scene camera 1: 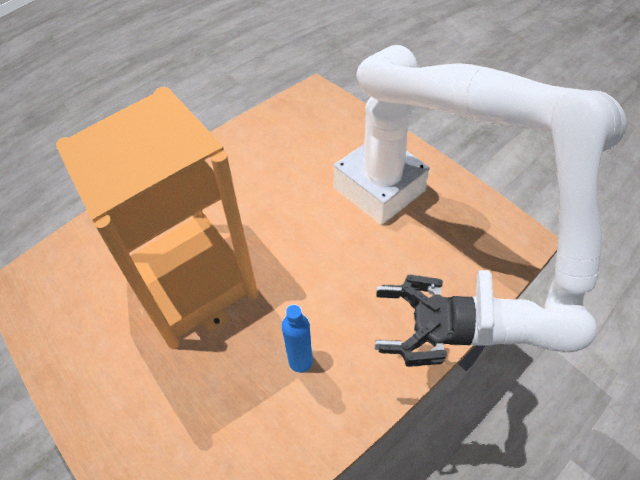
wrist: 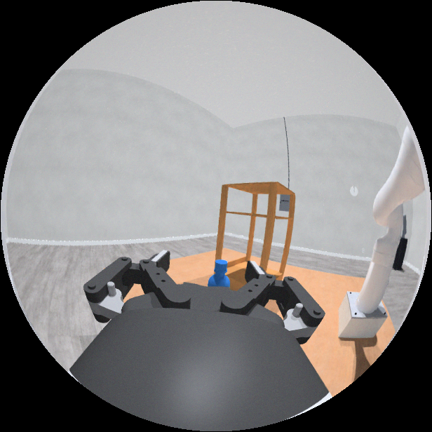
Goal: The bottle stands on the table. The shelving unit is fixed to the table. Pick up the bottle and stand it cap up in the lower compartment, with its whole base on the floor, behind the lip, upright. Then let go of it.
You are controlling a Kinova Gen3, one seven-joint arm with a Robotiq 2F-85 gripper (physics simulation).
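Seen in the pictures: gripper, fingertip midpoint: (scene camera 1: 375, 317); arm's base, origin of the base link: (scene camera 1: 382, 172).
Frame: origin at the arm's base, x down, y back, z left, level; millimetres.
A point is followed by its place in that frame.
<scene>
A blue bottle (scene camera 1: 298, 343) @(z 150, x -54, y -465 mm) (wrist: 219, 276) stands upright, cap up, on the table (scene camera 1: 289, 206) @(z -150, x 83, y -165 mm) (wrist: 325, 295), in front of the shelving unit. The orange wooden shelving unit (scene camera 1: 235, 227) @(z -38, x -165, y -405 mm) (wrist: 270, 225) stands at the left in the scene view, its open front with a low lip facing the bottle's side. My gripper (scene camera 1: 388, 318) @(z 252, x -172, y -397 mm) (wrist: 207, 264) is open and empty, held roughly level, to the right of the bottle in the scene view, with its fingers pointing toward it. In the wrist view the bottle shows ahead between the fingers, its lower part hidden by the gripper body.
The robot's base block (scene camera 1: 356, 193) @(z -27, x 39, y -64 mm) (wrist: 352, 327) stands at the back of the table in the scene view, right of the shelving unit. The arm arches from it around the right side. The table's edge passes below the gripper. The unit's posts and top board frame its compartments.
</scene>
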